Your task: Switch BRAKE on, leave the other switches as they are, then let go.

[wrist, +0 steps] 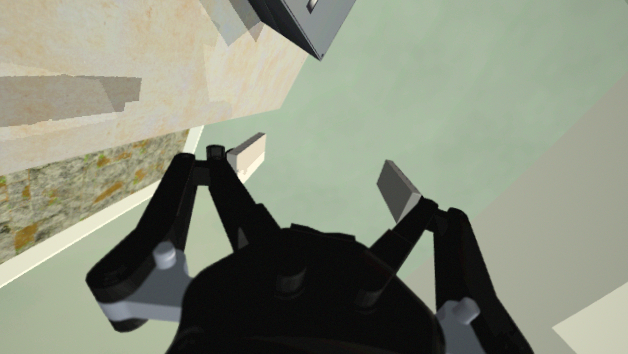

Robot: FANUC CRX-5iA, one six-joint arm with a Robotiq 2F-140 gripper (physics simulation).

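Places are measured from the arm's base along level axes (x ahead, y left, z up), in centimetres.
Pixels of known places: gripper, fingertip midpoint: (323,159).
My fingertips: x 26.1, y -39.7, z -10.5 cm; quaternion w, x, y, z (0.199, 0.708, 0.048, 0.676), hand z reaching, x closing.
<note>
Behind a point stands the place of what it marks.
A grey box with a dark side (324,31) @[z -20.3, x 54.1, y -31.1 cm] shows in part at the top edge of the wrist view, above the middle. A small part of a slot or switch (311,5) @[z -23.0, x 47.1, y -29.0 cm] shows on its face, cut off by the view's edge. No label can be read, so I cannot tell which switch it is or how BRAKE stands. My gripper (323,159) @[z -10.5, x 26.1, y -39.7 cm] is open, with its two pads wide apart and no object between them. It is apart from the box, which lies beyond the fingertips towards the top of the view.
A beige, marbled table top (165,45) @[z -34.0, x 32.5, y -41.2 cm] fills the upper left, with grey shadows on it. A stone-patterned strip (100,182) with a pale border lies at the left, below the table's edge. A pale green wall or floor surface (440,90) lies behind the gripper.
</note>
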